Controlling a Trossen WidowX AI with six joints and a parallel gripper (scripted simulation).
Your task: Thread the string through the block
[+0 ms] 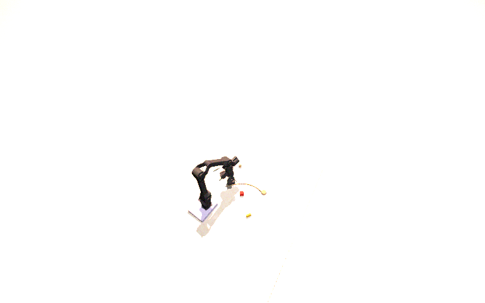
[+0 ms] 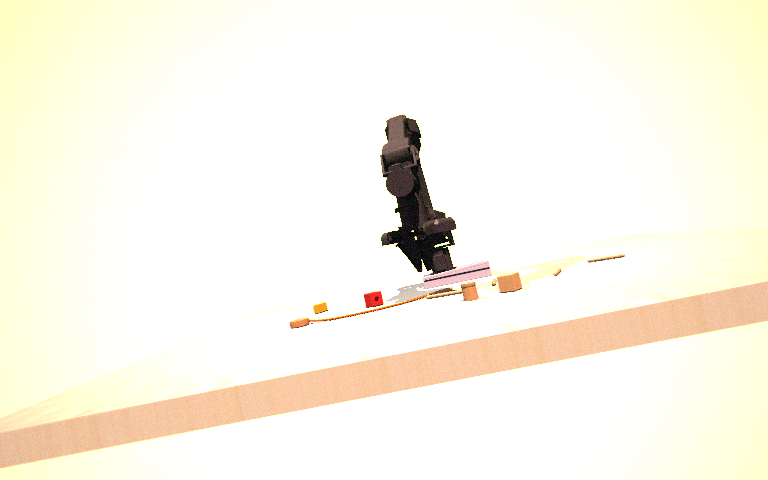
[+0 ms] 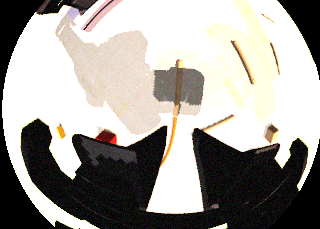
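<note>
My gripper tip is 5 cm above the thin wooden stick, 2 cm past it and 1 cm to the right of it. The rest, counted from my gripper tip: short wooden cylinder (19 cm ahead, 11 cm to the left, 4 cm below); red block (13 cm to the right, 4 cm below, 2 cm behind); tan wooden block (18 cm to the left, 17 cm ahead, 4 cm below).
</note>
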